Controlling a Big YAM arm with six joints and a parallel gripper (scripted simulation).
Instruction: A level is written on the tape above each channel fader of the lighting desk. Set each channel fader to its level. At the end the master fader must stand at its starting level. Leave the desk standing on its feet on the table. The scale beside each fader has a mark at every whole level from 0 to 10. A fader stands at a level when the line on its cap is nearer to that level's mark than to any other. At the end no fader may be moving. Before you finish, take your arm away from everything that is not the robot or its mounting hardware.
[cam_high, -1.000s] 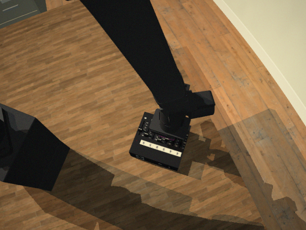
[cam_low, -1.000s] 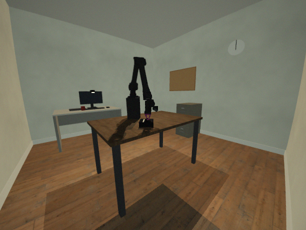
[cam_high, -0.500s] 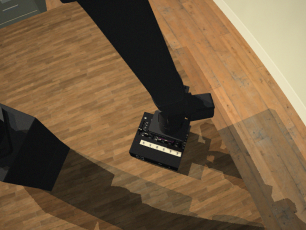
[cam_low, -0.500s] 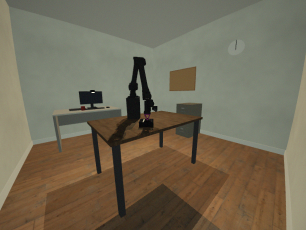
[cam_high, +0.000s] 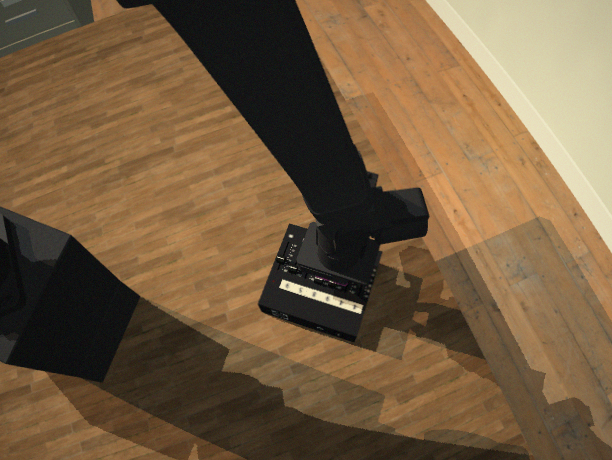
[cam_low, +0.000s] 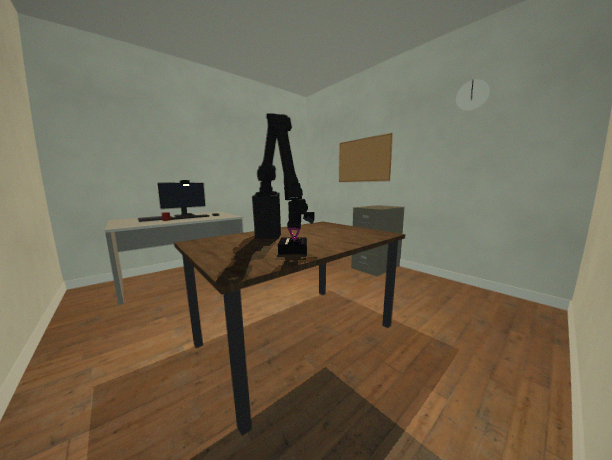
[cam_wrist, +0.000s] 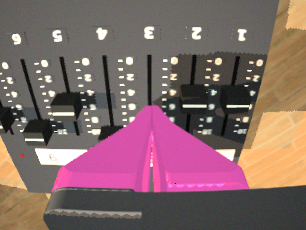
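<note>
Right now my hand is 1 cm past the channel 3 fader cap and 1 cm to the left of it. Round my hand: channel 1 fader cap 4 cm ahead, 2 cm to the right; channel 2 fader cap 2 cm ahead, 1 cm to the right; channel 4 fader 3 cm behind.
</note>
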